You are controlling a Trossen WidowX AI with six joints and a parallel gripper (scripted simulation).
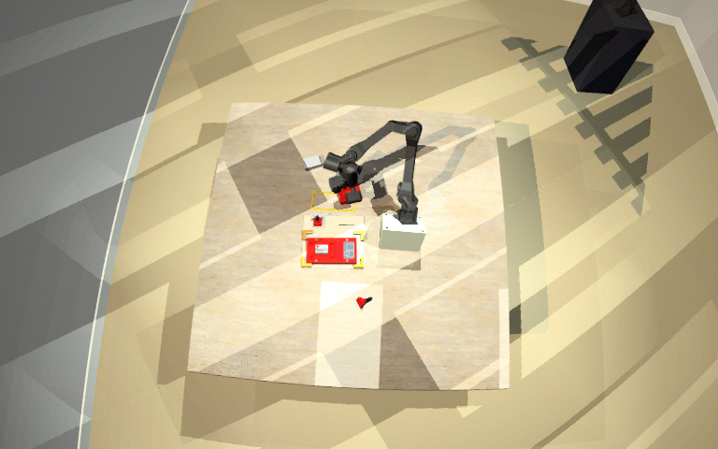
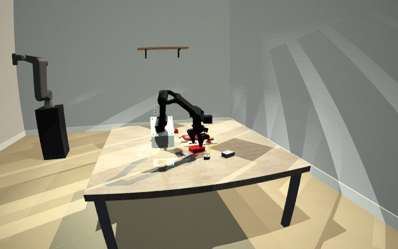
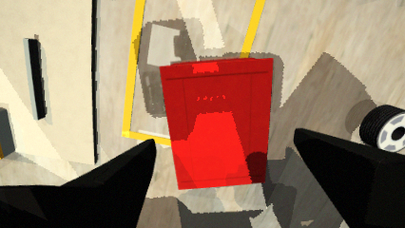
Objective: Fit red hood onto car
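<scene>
Now: gripper tip 20 mm above the red hood. Also, from my gripper tip: small wheel (150 mm to the right, 30 mm below, 10 mm ahead); then engine block (260 mm to the left, 130 mm ahead, 10 mm below).
</scene>
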